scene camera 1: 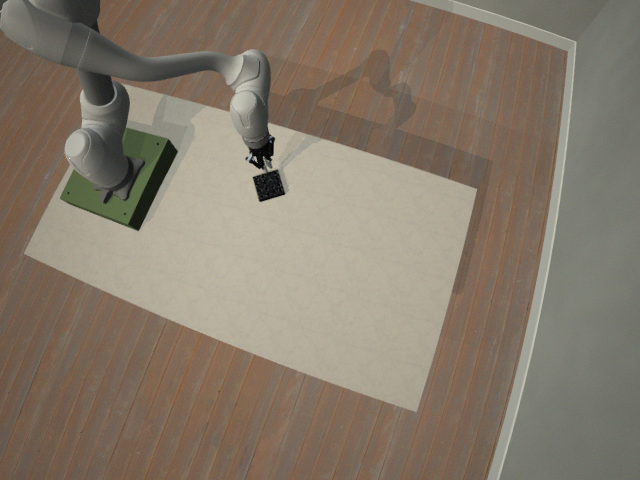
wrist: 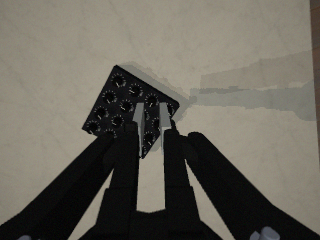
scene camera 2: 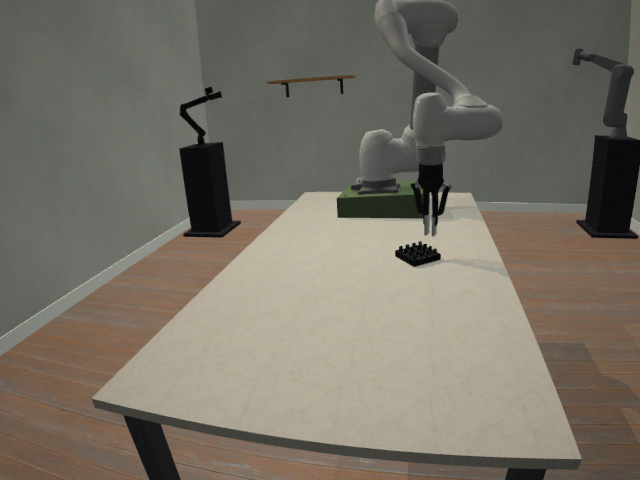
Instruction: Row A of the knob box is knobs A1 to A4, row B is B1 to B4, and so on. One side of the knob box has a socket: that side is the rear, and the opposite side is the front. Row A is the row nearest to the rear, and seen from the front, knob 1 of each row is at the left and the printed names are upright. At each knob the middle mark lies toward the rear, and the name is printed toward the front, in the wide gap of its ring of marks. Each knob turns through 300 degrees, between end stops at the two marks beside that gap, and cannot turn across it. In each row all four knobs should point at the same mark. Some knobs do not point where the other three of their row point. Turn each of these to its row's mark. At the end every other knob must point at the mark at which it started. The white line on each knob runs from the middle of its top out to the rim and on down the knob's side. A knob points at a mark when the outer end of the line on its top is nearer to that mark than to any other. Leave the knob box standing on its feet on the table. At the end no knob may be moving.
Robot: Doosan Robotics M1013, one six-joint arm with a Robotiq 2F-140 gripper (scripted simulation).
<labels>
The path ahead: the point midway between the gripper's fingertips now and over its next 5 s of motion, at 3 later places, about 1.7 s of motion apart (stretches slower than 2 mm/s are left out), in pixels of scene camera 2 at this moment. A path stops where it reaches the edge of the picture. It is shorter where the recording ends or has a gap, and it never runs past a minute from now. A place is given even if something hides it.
My gripper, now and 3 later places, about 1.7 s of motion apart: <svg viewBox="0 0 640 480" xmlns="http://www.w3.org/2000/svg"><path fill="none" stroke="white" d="M430 234L430 237L430 247L430 236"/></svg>
</labels>
